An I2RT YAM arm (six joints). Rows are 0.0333 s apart.
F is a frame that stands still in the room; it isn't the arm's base.
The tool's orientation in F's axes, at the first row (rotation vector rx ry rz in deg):
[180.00, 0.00, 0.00]
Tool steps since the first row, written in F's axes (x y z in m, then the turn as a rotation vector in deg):
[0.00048, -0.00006, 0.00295, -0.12, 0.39, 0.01]
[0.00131, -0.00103, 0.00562, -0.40, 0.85, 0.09]
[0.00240, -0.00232, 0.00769, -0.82, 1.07, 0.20]
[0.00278, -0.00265, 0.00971, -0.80, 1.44, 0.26]
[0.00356, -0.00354, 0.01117, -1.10, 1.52, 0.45]
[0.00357, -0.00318, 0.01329, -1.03, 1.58, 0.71]
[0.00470, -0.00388, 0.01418, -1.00, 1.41, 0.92]
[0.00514, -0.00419, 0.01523, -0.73, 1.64, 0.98]
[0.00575, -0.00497, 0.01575, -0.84, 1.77, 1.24]
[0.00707, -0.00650, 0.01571, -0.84, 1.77, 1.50]
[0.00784, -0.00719, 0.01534, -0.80, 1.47, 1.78]
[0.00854, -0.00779, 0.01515, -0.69, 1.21, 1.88]
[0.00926, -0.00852, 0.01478, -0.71, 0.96, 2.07]
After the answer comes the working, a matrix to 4 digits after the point.
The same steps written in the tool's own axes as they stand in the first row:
[0.00048, 0.00006, -0.00295, -0.12, -0.39, -0.01]
[0.00131, 0.00103, -0.00562, -0.40, -0.85, -0.09]
[0.00240, 0.00232, -0.00769, -0.82, -1.07, -0.20]
[0.00278, 0.00265, -0.00971, -0.80, -1.44, -0.26]
[0.00356, 0.00354, -0.01117, -1.10, -1.52, -0.45]
[0.00357, 0.00318, -0.01329, -1.03, -1.58, -0.71]
[0.00470, 0.00388, -0.01418, -1.00, -1.41, -0.92]
[0.00514, 0.00419, -0.01523, -0.73, -1.64, -0.98]
[0.00575, 0.00497, -0.01575, -0.84, -1.77, -1.24]
[0.00707, 0.00650, -0.01571, -0.84, -1.77, -1.50]
[0.00784, 0.00719, -0.01534, -0.80, -1.47, -1.78]
[0.00854, 0.00779, -0.01515, -0.69, -1.21, -1.88]
[0.00926, 0.00852, -0.01478, -0.71, -0.96, -2.07]

The tool's axes in the first row as the columns of a matrix, in F's axes (rounded; the answer above uses it unrounded):
[1.0000, 0.0000, 0.0000]
[0.0000, -1.0000, 0.0000]
[0.0000, 0.0000, -1.0000]

